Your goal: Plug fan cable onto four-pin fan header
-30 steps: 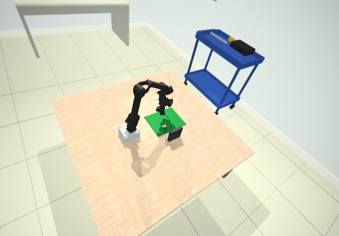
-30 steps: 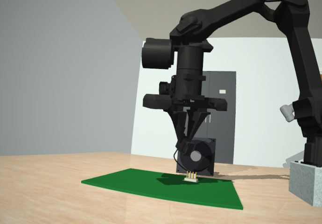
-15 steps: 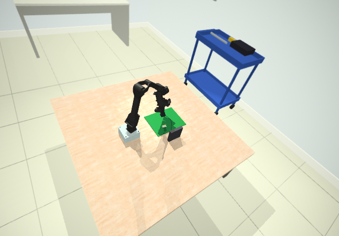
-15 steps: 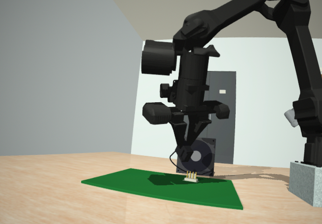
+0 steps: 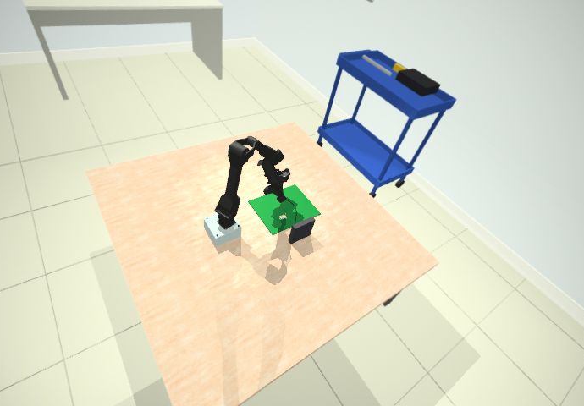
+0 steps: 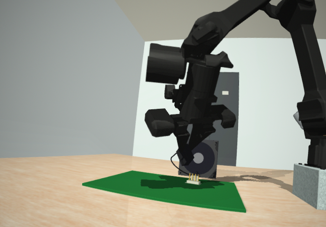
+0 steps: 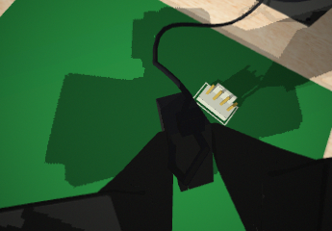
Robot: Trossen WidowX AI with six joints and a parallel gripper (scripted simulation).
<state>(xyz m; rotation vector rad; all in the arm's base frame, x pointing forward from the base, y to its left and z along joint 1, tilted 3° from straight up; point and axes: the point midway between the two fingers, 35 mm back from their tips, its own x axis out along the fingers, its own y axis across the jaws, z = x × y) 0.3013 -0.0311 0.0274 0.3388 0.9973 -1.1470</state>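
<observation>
Right now the green board is 10 cm below my gripper tip, 3 cm ahead of it and 1 cm to the right of it. Also, from my gripper tip: white four-pin header (9 cm below, 6 cm to the right, 3 cm behind); then black fan (19 cm to the right, 5 cm behind, 3 cm below); then black plug (1 cm below).
</observation>
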